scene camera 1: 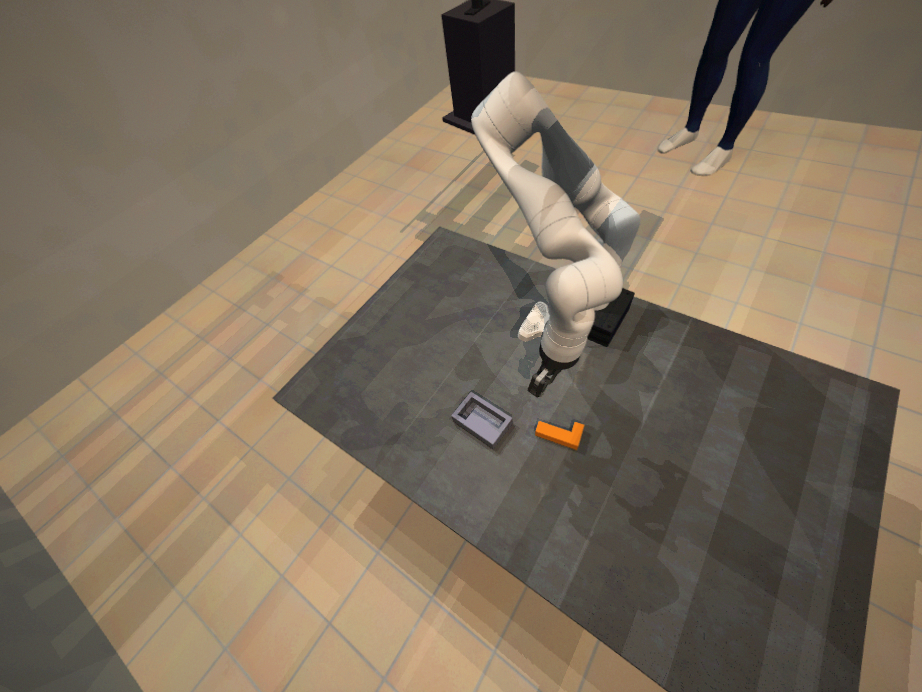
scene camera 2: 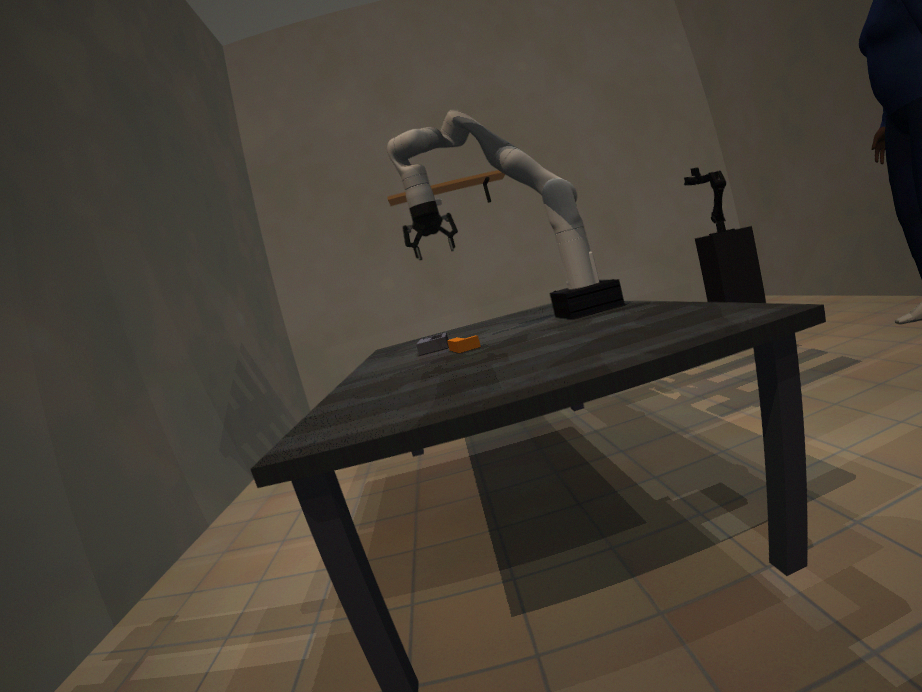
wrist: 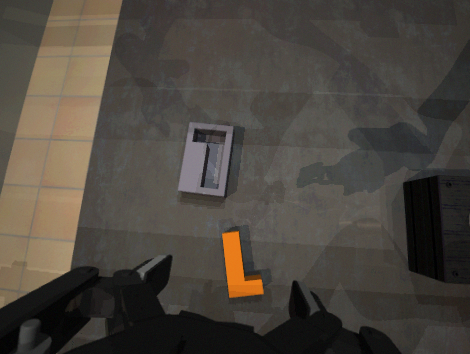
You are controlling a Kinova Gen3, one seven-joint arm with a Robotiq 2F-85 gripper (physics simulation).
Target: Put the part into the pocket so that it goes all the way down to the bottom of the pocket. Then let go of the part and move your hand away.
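Places are measured from the arm's base along level axes (x ahead, y left, z up), in metres.
Pixels of known places: gripper, fingertip midpoint: (scene camera 1: 550, 378) (scene camera 2: 436, 255) (wrist: 229, 281); arm's base, link origin: (scene camera 2: 583, 285).
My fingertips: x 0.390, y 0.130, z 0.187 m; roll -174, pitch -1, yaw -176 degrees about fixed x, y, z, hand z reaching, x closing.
Note:
For each thing: its top centre in the pictures, then the offset to it from my fingertips. "pt": a spot on its surface instead. Level surfaces: height alone.
- orange L-shaped part, top centre: (wrist: 242, 263) (scene camera 2: 461, 338) (scene camera 1: 559, 428) dz -0.236, dx -0.015, dy +0.038 m
- grey block, top centre: (wrist: 206, 157) (scene camera 1: 481, 416) (scene camera 2: 432, 337) dz -0.230, dx +0.101, dy -0.132 m
- L-shaped pocket, surface spot: (wrist: 212, 167) pt dz -0.261, dx +0.090, dy -0.122 m
- dark table, surface height: dz -0.266 m
The orange L-shaped part (scene camera 1: 557, 433) (scene camera 2: 463, 344) (wrist: 234, 262) lies flat on the table, beside the grey block and apart from it. The grey block (scene camera 1: 484, 424) (scene camera 2: 431, 345) (wrist: 192, 167) has an L-shaped pocket (wrist: 212, 167) in its top, and no part sits in it. My gripper (scene camera 1: 536, 388) (scene camera 2: 434, 254) (wrist: 229, 281) is open, with nothing between its fingers. It hangs high above the table. In the wrist view the part shows between the two fingertips, well below them, with its short leg toward the right finger.
The dark table (scene camera 1: 714, 521) (scene camera 2: 521, 379) (wrist: 300, 120) carries the arm's black base (scene camera 1: 612, 318) (scene camera 2: 588, 298) (wrist: 440, 230). Beyond the table stand a black pedestal (scene camera 1: 480, 63) (scene camera 2: 729, 264) and a person (scene camera 1: 752, 81) (scene camera 2: 904, 119).

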